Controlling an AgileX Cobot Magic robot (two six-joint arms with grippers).
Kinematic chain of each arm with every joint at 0, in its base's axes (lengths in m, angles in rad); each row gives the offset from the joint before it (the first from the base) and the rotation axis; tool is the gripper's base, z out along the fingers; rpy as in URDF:
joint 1: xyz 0 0 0.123 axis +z
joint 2: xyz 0 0 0 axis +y
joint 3: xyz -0.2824 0 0.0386 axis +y
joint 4: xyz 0.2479 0 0.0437 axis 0.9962 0 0.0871
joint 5: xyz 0 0 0 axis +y
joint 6: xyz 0.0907 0 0.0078 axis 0.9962 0 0.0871
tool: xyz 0 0 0 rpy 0 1.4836 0
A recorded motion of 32 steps. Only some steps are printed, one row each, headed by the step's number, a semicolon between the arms.
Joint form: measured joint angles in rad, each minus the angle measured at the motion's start. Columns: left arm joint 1, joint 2, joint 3, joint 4, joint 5, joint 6; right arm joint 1, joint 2, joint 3, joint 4, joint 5, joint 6.
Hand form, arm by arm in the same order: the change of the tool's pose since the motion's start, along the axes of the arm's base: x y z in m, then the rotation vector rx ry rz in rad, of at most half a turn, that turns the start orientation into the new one. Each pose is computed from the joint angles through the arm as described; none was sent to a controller.
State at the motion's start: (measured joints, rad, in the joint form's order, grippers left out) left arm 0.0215 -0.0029 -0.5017 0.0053 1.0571 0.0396; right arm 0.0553 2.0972 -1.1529 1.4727 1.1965 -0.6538
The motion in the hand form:
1: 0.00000 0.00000 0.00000 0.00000 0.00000 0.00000; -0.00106 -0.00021 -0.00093 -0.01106 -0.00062 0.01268
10: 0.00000 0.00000 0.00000 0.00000 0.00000 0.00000; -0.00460 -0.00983 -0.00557 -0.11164 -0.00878 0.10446
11: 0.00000 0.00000 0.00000 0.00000 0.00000 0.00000; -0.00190 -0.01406 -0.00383 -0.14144 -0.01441 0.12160
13: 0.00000 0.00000 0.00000 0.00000 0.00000 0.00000; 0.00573 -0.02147 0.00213 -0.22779 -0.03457 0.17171
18: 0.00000 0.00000 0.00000 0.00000 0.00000 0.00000; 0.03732 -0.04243 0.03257 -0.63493 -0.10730 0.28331
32: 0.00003 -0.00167 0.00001 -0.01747 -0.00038 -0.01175; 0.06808 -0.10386 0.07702 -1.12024 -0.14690 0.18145
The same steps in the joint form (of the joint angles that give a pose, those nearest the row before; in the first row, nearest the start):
1: 0.0000 0.0000 0.0000 0.0000 0.0000 0.0000; 0.0000 0.0000 0.0000 -0.0168 -0.0001 0.0000
10: 0.0000 0.0000 0.0000 0.0000 0.0000 0.0000; -0.0189 0.0000 -0.0203 -0.1731 0.0009 0.0180
11: 0.0000 0.0000 0.0000 0.0000 0.0000 0.0000; -0.0276 0.0000 -0.0425 -0.2193 0.0018 0.0367
13: 0.0000 0.0000 0.0000 0.0000 0.0000 0.0000; -0.0378 0.0000 -0.1082 -0.3424 0.0029 0.0891
18: 0.0000 0.0000 0.0000 0.0000 0.0000 0.0000; -0.0277 0.0000 -0.3704 -0.8237 -0.0023 0.3318
32: 0.0000 0.0000 0.0000 -0.0211 0.0000 0.0000; -0.0802 -0.0012 -0.6121 -1.3346 0.0157 0.5683

